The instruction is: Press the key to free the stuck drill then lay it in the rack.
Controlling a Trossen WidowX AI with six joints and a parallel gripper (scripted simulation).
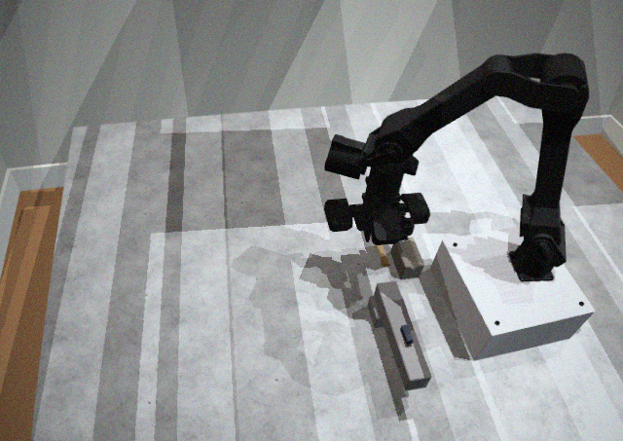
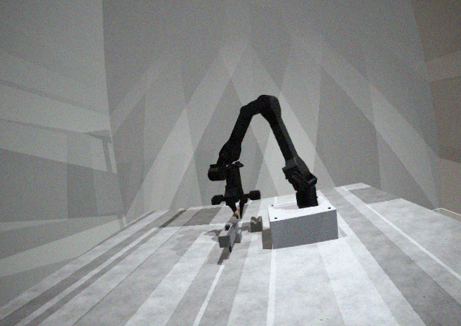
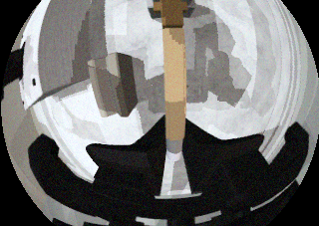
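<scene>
Right now the drill is 4 cm to the left of my gripper tip and 4 cm above it. Also, from my gripper tip: housing block (2 cm behind, 20 cm to the left, 1 cm above); then blue key (2 cm behind, 23 cm to the left, 1 cm above); then notched rack (7 cm behind, 3 cm to the left, 2 cm below).
</scene>
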